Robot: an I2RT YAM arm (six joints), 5 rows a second.
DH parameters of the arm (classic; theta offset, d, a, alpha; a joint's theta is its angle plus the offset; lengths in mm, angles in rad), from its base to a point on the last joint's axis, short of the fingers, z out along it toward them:
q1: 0 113.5 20 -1.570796
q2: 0 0 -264 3.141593
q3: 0.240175 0 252.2 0
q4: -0.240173 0 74 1.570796
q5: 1.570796 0 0 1.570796
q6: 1.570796 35.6 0 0
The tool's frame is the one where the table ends.
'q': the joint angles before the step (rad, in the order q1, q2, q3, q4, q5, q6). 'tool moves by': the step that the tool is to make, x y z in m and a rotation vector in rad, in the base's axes. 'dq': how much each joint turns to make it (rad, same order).
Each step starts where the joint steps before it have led.
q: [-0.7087 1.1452 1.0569 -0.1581 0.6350 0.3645]
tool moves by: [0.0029 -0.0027 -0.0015 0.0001 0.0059 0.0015]
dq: [-0.0008 0.0147 0.0030 0.0103 -0.0013 -0.0052]
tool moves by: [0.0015 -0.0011 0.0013 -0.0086 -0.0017 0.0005]
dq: [0.0007 0.0064 0.0046 0.0125 0.0015 -0.0065]
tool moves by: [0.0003 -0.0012 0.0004 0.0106 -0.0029 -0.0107]
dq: [-0.0020 0.0068 0.0108 -0.0174 0.0060 0.0146]
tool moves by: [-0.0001 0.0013 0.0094 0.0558 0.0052 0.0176]
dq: [0.0005 0.0119 0.0710 -0.1231 -0.0273 0.0403]
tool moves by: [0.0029 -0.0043 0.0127 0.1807 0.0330 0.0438]
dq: [-0.0162 0.0736 0.1777 -0.2991 -0.1008 0.0954]
